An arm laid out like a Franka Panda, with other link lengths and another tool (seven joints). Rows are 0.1 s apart.
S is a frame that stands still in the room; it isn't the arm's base.
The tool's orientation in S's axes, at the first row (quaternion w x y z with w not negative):
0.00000 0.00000 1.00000 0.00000
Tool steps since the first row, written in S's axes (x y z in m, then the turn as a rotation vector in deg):
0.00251 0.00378 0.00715 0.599 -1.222 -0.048
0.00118 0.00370 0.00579 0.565 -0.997 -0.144
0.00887 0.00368 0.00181 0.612 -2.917 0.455
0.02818 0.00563 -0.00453 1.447 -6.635 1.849
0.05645 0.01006 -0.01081 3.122 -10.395 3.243
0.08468 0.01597 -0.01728 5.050 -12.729 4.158
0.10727 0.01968 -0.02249 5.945 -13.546 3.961
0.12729 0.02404 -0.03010 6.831 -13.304 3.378
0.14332 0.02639 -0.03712 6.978 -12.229 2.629
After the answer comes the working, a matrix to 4 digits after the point.
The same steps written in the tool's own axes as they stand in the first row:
-0.00251 0.00378 -0.00715 -0.599 -1.222 0.048
-0.00118 0.00370 -0.00579 -0.565 -0.997 0.144
-0.00887 0.00368 -0.00181 -0.612 -2.917 -0.455
-0.02818 0.00563 0.00453 -1.447 -6.635 -1.849
-0.05645 0.01006 0.01081 -3.122 -10.395 -3.243
-0.08468 0.01597 0.01728 -5.050 -12.729 -4.158
-0.10727 0.01968 0.02249 -5.945 -13.546 -3.961
-0.12729 0.02404 0.03010 -6.831 -13.304 -3.378
-0.14332 0.02639 0.03712 -6.978 -12.229 -2.629

The tool's axes in the first row as the columns of a matrix, in S's axes (rounded; the answer above uses it unrounded):
-1.0000 0.0000 0.0000
0.0000 1.0000 0.0000
0.0000 0.0000 -1.0000

